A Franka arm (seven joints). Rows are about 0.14 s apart.
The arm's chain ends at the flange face. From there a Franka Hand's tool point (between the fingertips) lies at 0.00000 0.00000 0.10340 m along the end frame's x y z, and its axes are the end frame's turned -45 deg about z.
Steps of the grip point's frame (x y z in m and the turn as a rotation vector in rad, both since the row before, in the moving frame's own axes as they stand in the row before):
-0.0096 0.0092 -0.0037 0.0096 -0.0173 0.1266
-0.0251 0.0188 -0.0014 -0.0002 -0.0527 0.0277
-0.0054 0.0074 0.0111 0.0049 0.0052 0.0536
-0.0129 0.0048 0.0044 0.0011 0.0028 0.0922
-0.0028 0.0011 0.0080 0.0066 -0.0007 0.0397
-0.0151 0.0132 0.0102 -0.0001 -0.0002 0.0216
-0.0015 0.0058 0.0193 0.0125 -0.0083 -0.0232
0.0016 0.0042 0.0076 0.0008 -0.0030 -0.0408
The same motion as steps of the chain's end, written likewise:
0.0017 0.0129 -0.0037 -0.0054 -0.0190 0.1266
-0.0006 0.0272 -0.0013 -0.0374 -0.0371 0.0277
0.0014 0.0098 0.0111 0.0071 0.0002 0.0536
-0.0059 0.0128 0.0044 0.0028 0.0012 0.0922
-0.0007 0.0032 0.0080 0.0042 -0.0052 0.0397
-0.0013 0.0200 0.0102 -0.0002 -0.0001 0.0216
0.0046 0.0055 0.0193 0.0030 -0.0147 -0.0232
0.0044 0.0017 0.0076 -0.0016 -0.0027 -0.0408

